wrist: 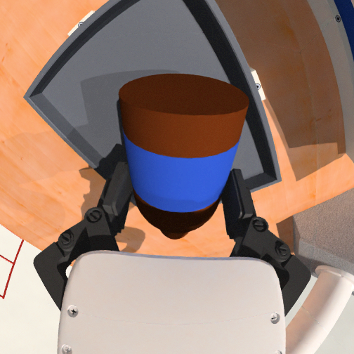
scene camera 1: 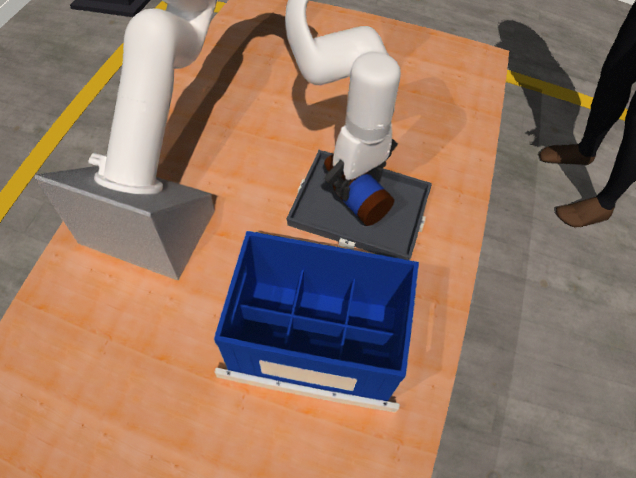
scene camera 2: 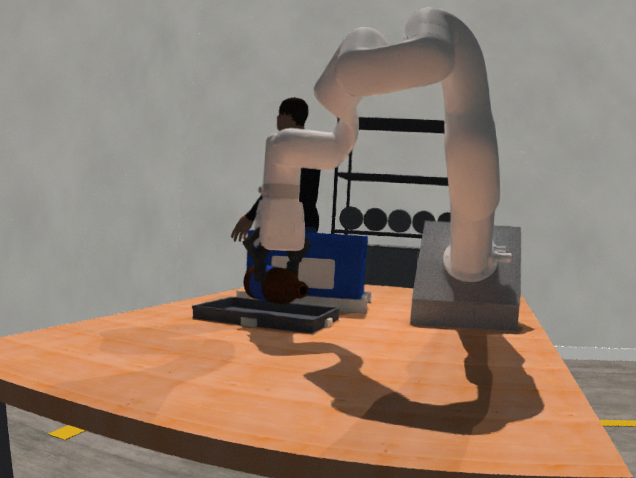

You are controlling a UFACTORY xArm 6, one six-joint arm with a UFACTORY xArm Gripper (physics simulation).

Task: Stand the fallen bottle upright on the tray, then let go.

Labels:
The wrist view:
my gripper: 178, 178
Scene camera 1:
my gripper: 358, 186
pale strip: 248, 379
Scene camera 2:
my gripper: 275, 281
brown bottle: 282, 286

